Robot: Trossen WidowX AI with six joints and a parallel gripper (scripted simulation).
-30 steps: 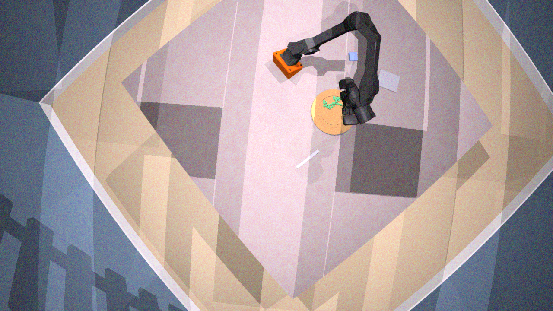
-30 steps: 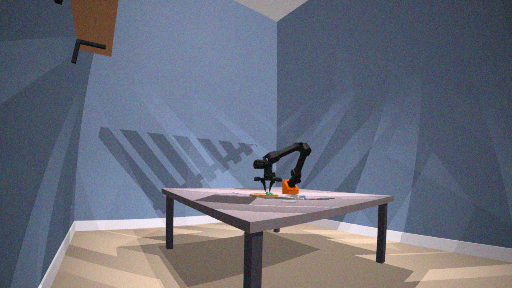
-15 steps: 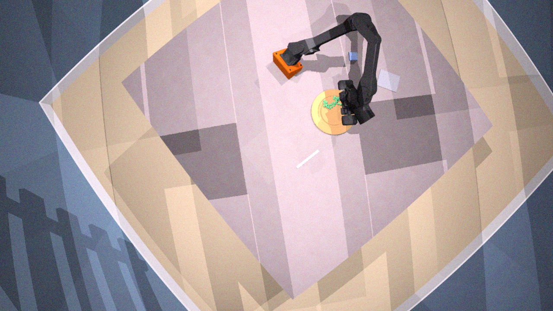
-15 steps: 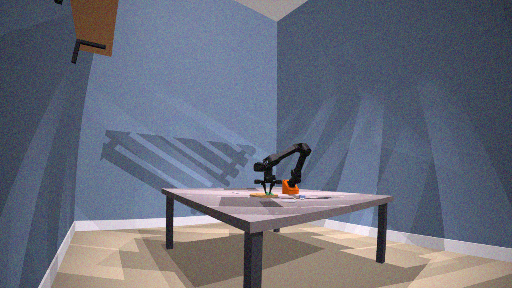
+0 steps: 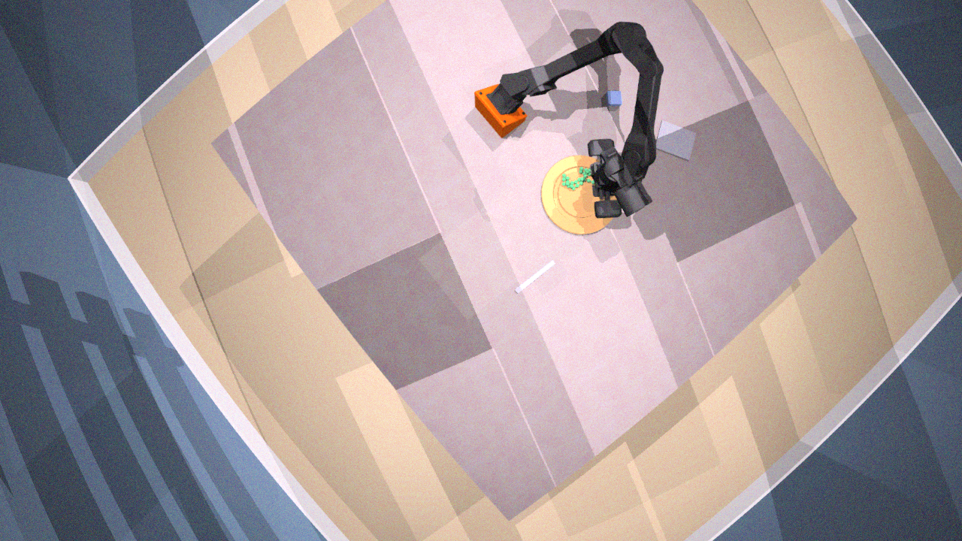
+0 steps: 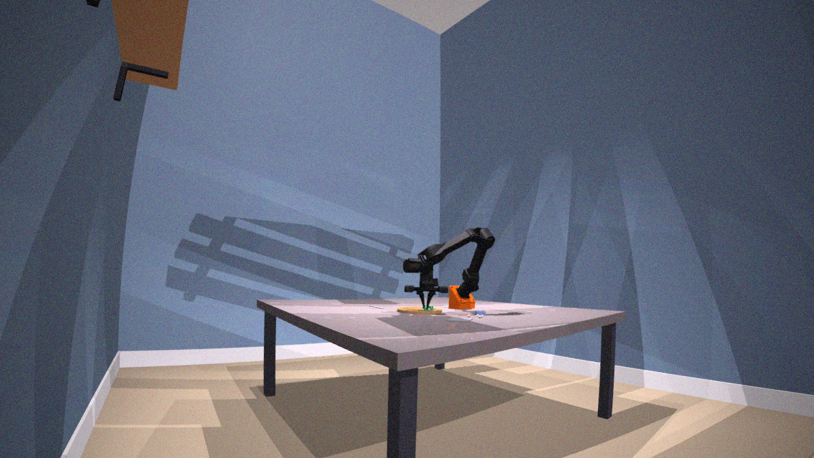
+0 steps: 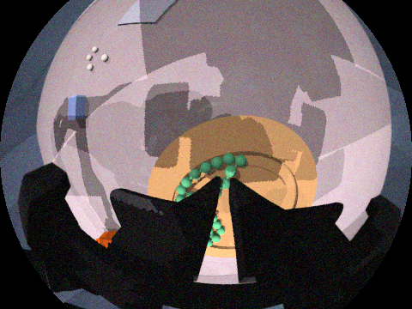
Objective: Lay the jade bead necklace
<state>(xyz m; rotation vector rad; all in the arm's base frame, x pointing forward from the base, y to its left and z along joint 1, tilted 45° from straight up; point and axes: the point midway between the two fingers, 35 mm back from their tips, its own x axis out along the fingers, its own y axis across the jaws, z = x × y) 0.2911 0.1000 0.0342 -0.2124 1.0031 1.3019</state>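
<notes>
My gripper tip is 50 mm to the left of the round tan bead board and 10 mm above it. Also, from my gripper tip: white strip 100 mm ahead, 260 mm to the right, 10 mm below; then pale square sheet 20 mm ahead, 250 mm to the left, 10 mm below; then blue cube 160 mm behind, 180 mm to the left, 10 mm below.
</notes>
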